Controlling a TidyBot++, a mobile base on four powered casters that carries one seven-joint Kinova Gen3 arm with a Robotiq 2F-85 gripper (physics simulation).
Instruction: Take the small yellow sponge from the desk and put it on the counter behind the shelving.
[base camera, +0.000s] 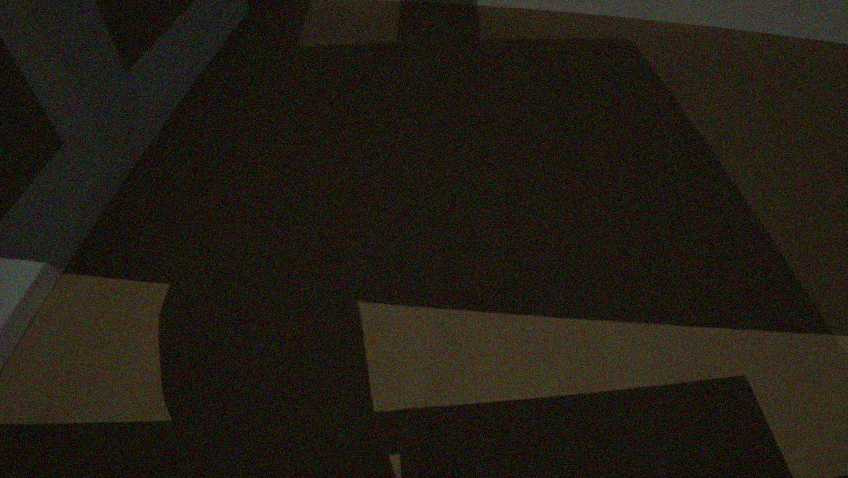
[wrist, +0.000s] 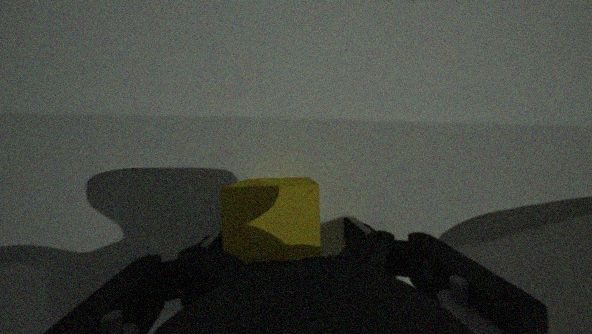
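Places are measured from the arm's base along level axes (x ahead, y left, z up), in millimetres.
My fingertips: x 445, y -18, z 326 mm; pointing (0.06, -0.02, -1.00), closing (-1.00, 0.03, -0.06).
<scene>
Behind a point stands the place of what it marks.
The small yellow sponge (wrist: 295, 215) @[x 438, y -46, z 385 mm] is a block in the lower middle of the wrist view, partly in shadow. My gripper (wrist: 288, 234) @[x 445, y -18, z 326 mm] is open, with its dark fingers on either side of the sponge. The sponge's left side is close to the left fingertip and partly covers it in this view; a gap shows toward the right fingertip. Contact cannot be told. The sponge's lower edge meets the dark gripper parts, so what is under it is hidden. A pale grey surface (wrist: 395, 207) @[x 362, y -30, z 323 mm] lies around it. The gripper and sponge do not show in the base camera view. I cannot make out the counter.
The light is dim. Dark shadows cross the pale surface on both sides of the sponge. In the base camera view, grey crossing bars (base camera: 127, 112) @[x 586, y 284, z -357 mm] stand at the upper left, a pale block (base camera: 16, 287) at the left edge, and brown floor (base camera: 534, 350) @[x 293, y -104, z -397 mm] shows between large dark shadows.
</scene>
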